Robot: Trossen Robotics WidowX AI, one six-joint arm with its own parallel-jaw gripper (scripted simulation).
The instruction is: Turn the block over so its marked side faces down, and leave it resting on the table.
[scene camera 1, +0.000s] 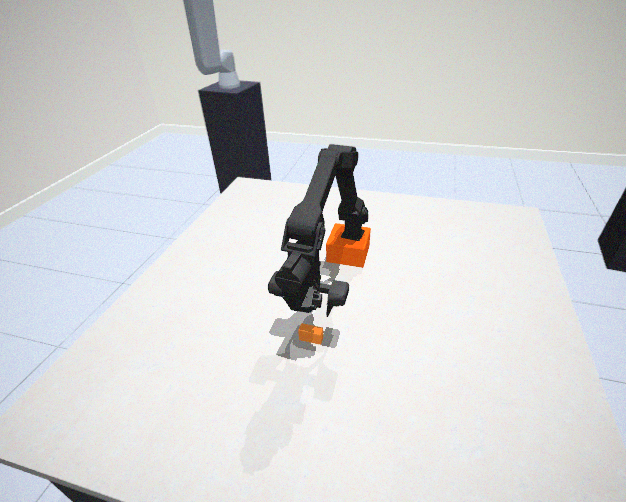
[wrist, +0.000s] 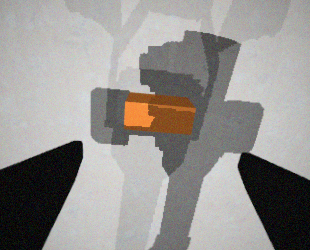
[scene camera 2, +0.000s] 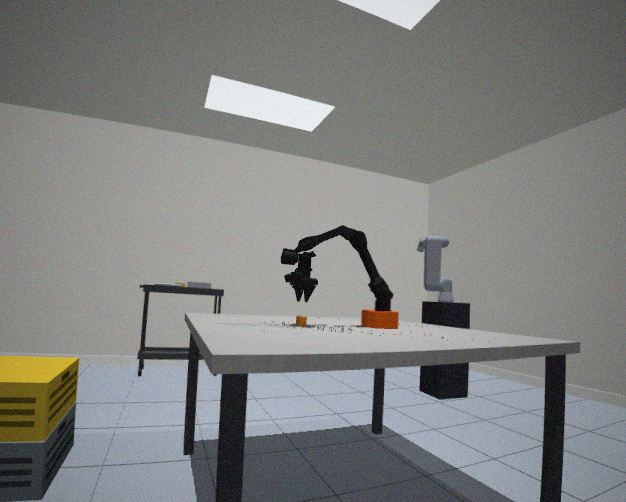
Labels:
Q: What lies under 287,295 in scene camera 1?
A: The gripper.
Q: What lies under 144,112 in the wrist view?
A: An orange block.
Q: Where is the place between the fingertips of the gripper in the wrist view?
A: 163,154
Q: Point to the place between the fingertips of the gripper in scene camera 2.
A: At 302,301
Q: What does the gripper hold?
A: Nothing.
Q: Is the gripper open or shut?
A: Open.

